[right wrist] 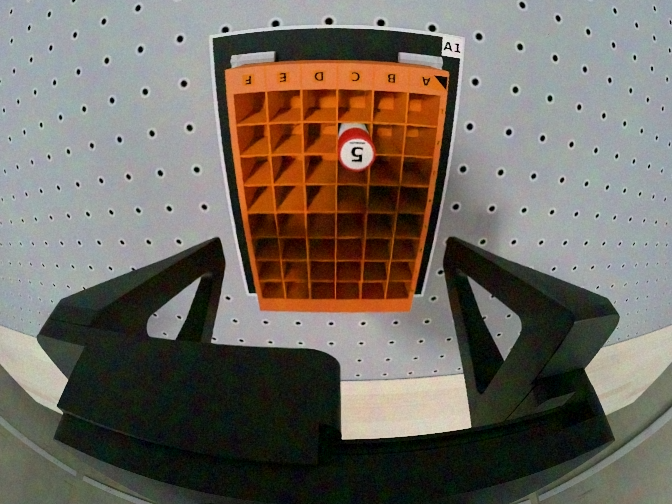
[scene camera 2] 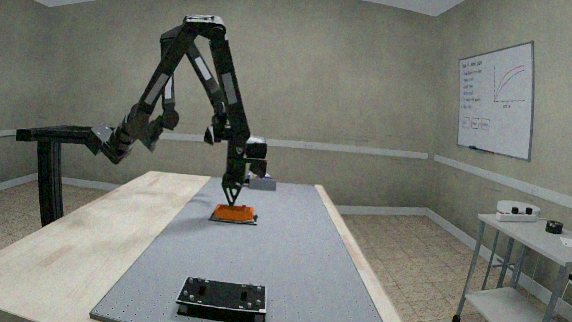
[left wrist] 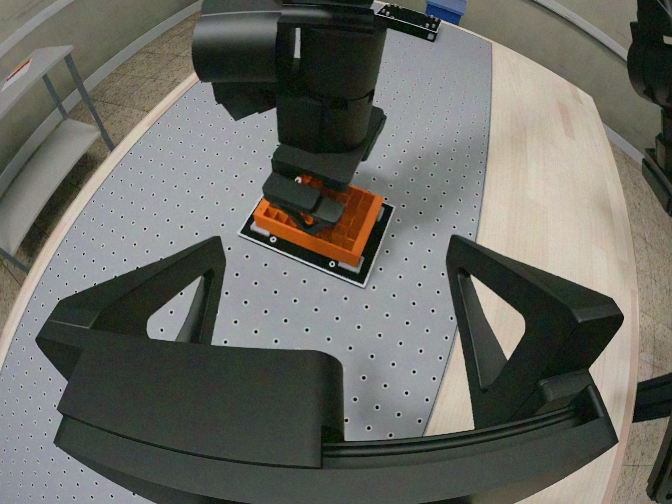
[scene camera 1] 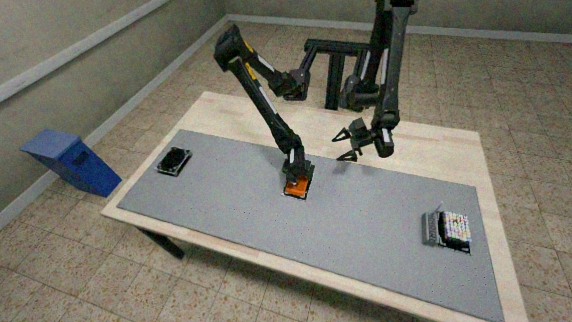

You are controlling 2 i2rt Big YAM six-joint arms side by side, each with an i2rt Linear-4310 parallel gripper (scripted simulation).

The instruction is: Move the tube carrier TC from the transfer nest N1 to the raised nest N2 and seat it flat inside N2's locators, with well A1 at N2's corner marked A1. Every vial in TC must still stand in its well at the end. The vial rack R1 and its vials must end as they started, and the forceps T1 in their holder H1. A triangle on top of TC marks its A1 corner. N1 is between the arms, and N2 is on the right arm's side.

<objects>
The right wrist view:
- my right gripper: 334,249
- orange tube carrier TC: 335,201
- vial: 356,153
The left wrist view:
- my left gripper: 335,247
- my right gripper: 326,197
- orange tube carrier TC: 330,242
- nest N1: 376,235
</objects>
